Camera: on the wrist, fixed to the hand. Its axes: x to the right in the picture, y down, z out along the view.
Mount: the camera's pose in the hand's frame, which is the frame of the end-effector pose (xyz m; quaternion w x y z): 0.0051 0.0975 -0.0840 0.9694 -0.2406 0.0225 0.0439
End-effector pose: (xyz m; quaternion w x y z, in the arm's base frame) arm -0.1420 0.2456 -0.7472 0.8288 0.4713 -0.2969 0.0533
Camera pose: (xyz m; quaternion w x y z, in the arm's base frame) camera -0.1366 0.3665 -0.7032 0.9211 0.2432 -0.3027 0.0272
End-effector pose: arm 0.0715 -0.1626 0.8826 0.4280 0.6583 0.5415 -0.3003
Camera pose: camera 0.1615 -0.0902 0.9395 0.5743 0.5657 0.5779 -0.1272
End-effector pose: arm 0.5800 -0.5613 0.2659 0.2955 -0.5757 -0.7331 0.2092
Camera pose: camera 0.7060 -0.5348 0.2658 0.1553 -0.6661 -0.7291 0.0264
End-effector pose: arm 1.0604 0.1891 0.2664 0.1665 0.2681 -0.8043 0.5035
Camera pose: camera 0.9977 0.2973 0.2356 0.2219 0.1732 -0.9088 0.3079
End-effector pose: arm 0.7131 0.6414 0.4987 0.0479 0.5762 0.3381 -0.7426
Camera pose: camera 0.8255 0.6151 0.4416 0.2100 0.5786 0.4822 -0.6234
